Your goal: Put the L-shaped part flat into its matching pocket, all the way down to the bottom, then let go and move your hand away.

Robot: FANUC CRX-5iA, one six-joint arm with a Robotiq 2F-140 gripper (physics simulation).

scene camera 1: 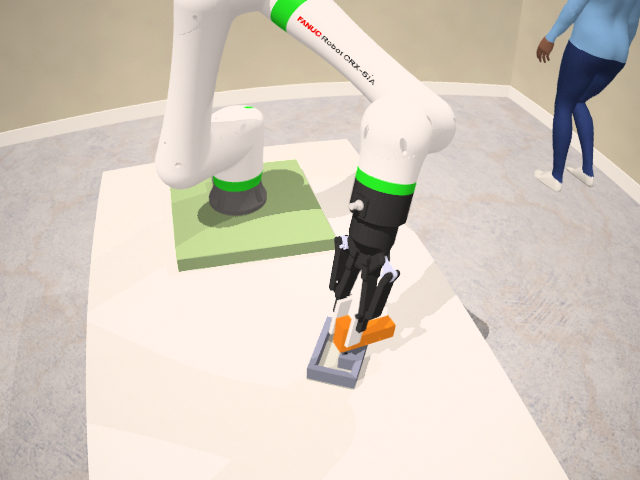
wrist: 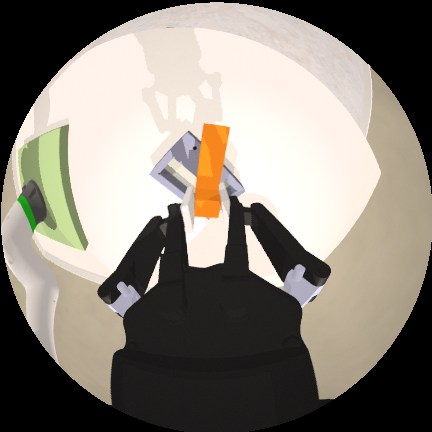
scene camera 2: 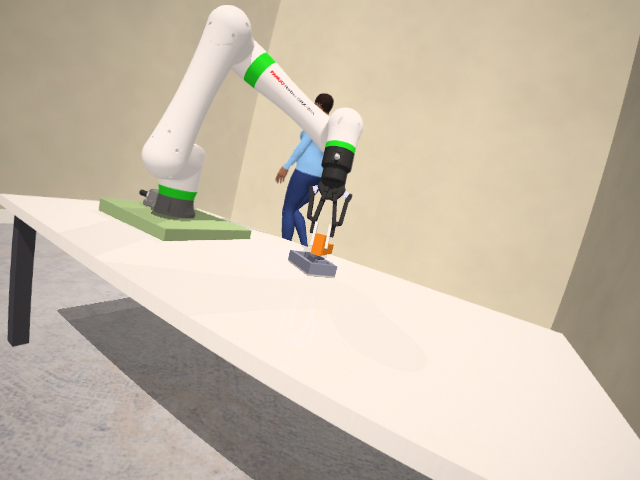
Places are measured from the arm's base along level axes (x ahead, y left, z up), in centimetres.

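Where they show: gripper, fingertip midpoint: (scene camera 1: 344, 337) (wrist: 206, 194) (scene camera 2: 318, 247); arm's base, origin of the base link: (scene camera 1: 237, 198) (wrist: 35, 199) (scene camera 2: 173, 212).
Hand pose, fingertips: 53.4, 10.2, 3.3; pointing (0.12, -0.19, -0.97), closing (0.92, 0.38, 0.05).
Things, the pixels of their top centre, and the offset from my fingertips, as dx, dy, dz. Level surfaces: height alone.
- orange L-shaped part, middle of its top: (wrist: 212, 177) (scene camera 1: 367, 315) (scene camera 2: 326, 233) -0.7, +4.3, +3.8
- grey pocket block, middle of its top: (wrist: 198, 181) (scene camera 1: 341, 346) (scene camera 2: 313, 257) -1.0, +0.1, -3.5
- white table, its level: dz -7.2
The orange L-shaped part (scene camera 1: 379, 333) (scene camera 2: 319, 244) (wrist: 212, 155) is held on edge, not flat. One leg stands up between the fingers and the longer leg stretches out level. My gripper (scene camera 1: 345, 327) (scene camera 2: 321, 241) (wrist: 206, 194) is shut on it with its white pads. The grey pocket block (scene camera 1: 330, 376) (scene camera 2: 321, 268) (wrist: 186, 146) lies on the table under the part. In the wrist view the part crosses above the block, turned relative to its sides, and hides part of the pocket. The exact gap between part and block is hard to tell.
The green base plate (scene camera 1: 253, 237) (scene camera 2: 206, 234) (wrist: 54, 160) with the arm's foot stands at the back of the white table (scene camera 1: 217, 413) (scene camera 2: 361, 372) (wrist: 310, 150). A person (scene camera 1: 589, 62) (scene camera 2: 305, 160) in a blue top stands beyond the table.
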